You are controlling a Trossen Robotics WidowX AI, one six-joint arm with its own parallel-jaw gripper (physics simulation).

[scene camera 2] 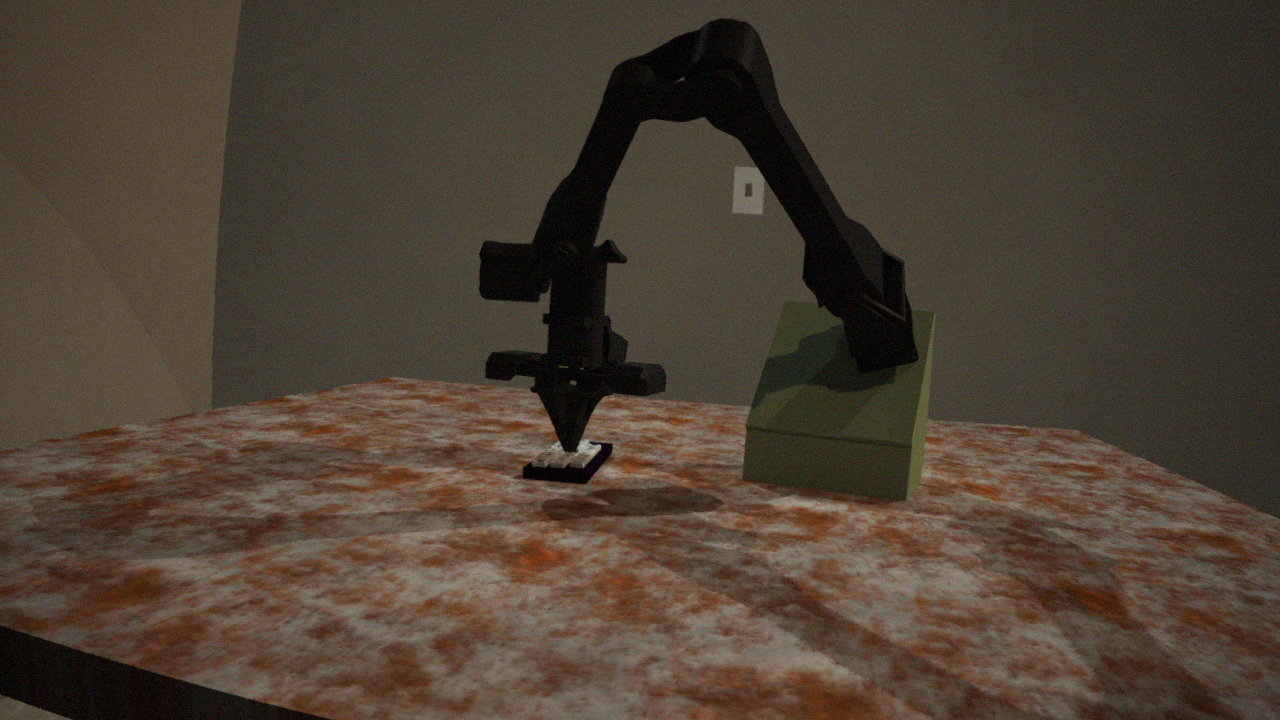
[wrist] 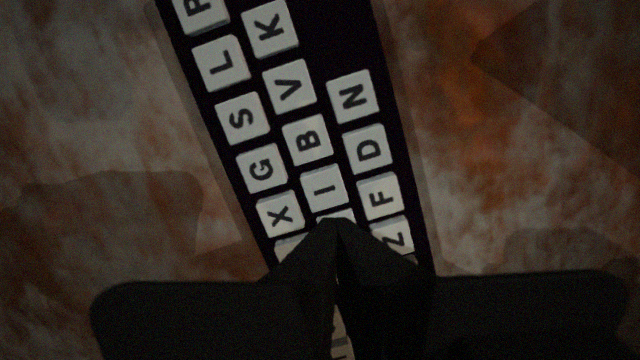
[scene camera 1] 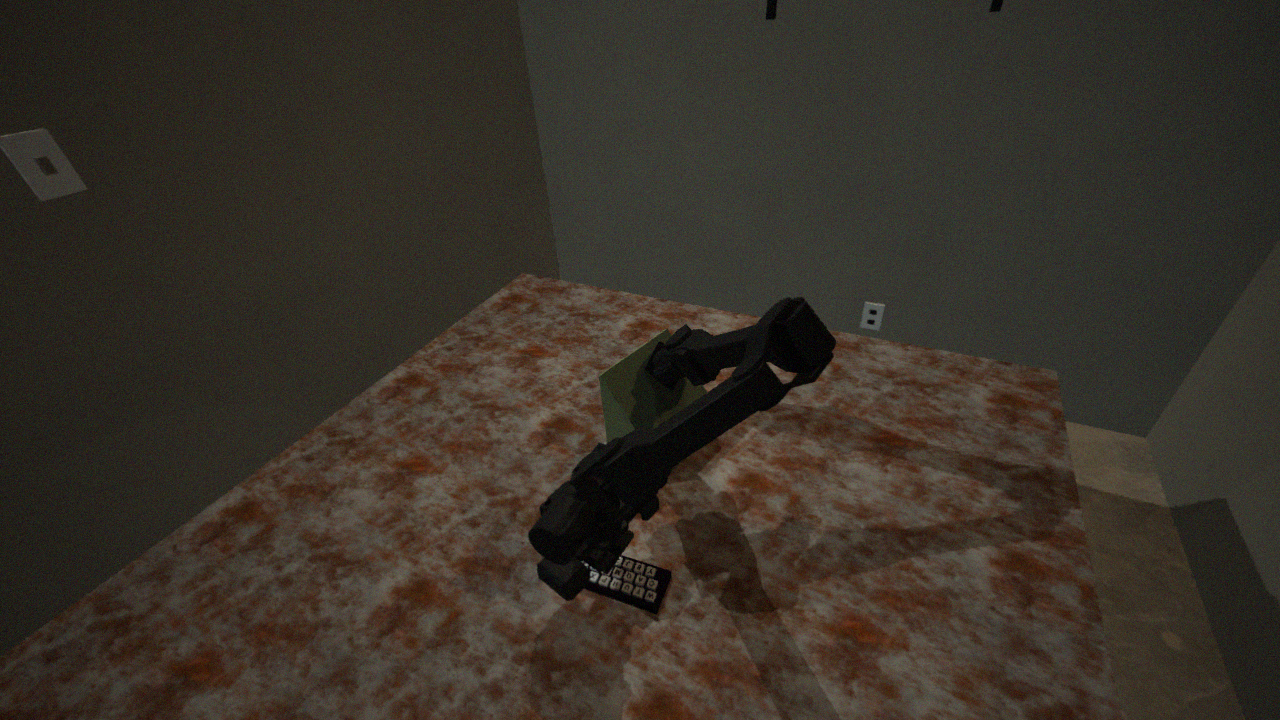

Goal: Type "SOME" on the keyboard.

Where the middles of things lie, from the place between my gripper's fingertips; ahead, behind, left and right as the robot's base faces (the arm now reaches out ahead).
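My hand is right at the black keyboard (scene camera 2: 568, 474). Positions counted from my hand: S key (wrist: 242, 118), 5 cm to the right and 2 cm ahead; D key (wrist: 367, 148), 3 cm to the right and 2 cm behind; N key (wrist: 352, 96), 4 cm to the right and 2 cm behind.
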